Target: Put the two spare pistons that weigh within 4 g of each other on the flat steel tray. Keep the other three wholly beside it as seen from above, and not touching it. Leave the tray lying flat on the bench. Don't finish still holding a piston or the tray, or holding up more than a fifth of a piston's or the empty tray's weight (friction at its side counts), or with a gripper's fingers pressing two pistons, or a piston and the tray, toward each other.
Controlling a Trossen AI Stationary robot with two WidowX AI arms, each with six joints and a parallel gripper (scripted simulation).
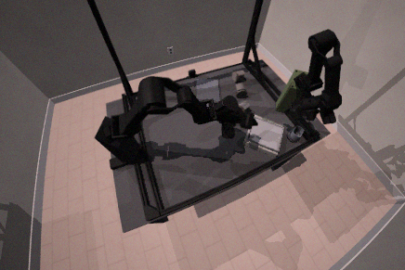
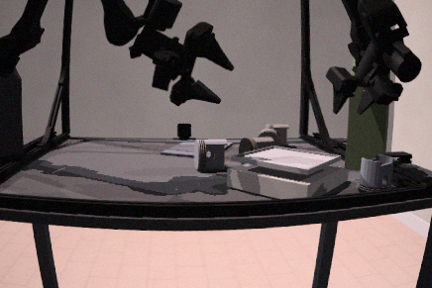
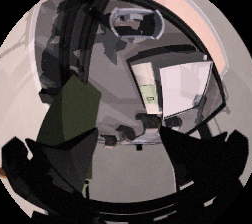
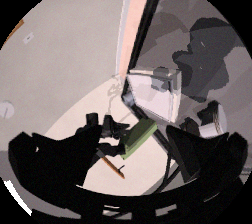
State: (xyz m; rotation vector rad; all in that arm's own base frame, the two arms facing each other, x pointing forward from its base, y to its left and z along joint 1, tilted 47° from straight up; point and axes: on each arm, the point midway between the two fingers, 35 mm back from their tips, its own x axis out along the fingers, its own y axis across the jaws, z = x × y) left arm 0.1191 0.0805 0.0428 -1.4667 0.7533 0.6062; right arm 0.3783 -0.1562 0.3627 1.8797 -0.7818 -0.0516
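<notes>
Right now my left hand is 4 cm short of the white scale pan, 16 cm to the left of it and 12 cm above it. Round my left hand: flat grey steel tray: 37 cm behind, 33 cm to the right, 17 cm below; piston: 42 cm behind, 9 cm to the right, 14 cm below.
</notes>
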